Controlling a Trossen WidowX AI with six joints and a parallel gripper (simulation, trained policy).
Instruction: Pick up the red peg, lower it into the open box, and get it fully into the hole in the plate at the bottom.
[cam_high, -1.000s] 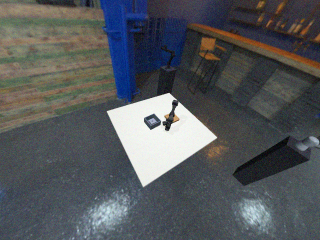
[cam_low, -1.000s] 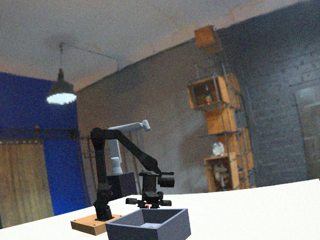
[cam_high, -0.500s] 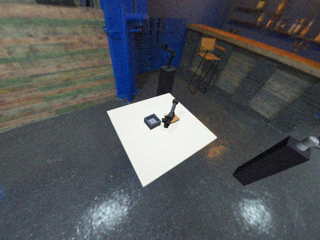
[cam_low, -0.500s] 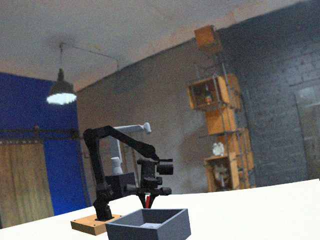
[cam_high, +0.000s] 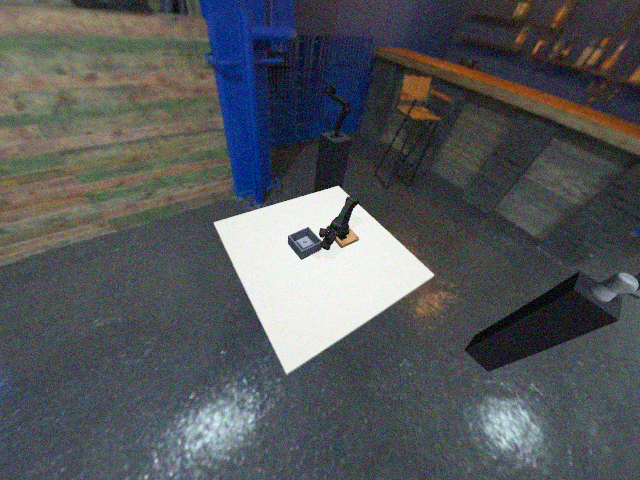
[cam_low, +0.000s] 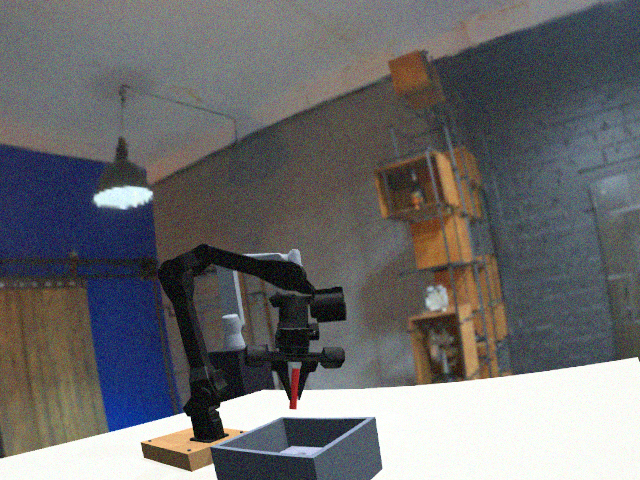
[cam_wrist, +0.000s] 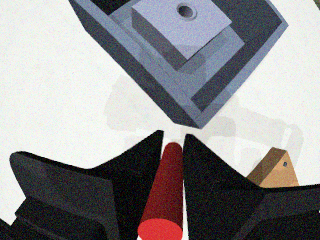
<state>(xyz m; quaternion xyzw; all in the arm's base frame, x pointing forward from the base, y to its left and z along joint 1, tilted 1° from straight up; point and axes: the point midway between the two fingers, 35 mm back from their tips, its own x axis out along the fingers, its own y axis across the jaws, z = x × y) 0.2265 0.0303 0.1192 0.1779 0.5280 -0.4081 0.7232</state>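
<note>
Right now my gripper tip is 12 cm to the left of the plate, 8 cm above it and 7 cm short of it. From my gripper tip the other things lie so: grey box 12 cm to the right, 10 cm below, 7 cm ahead; red peg 2 cm to the left, 2 cm above, 1 cm behind.
</note>
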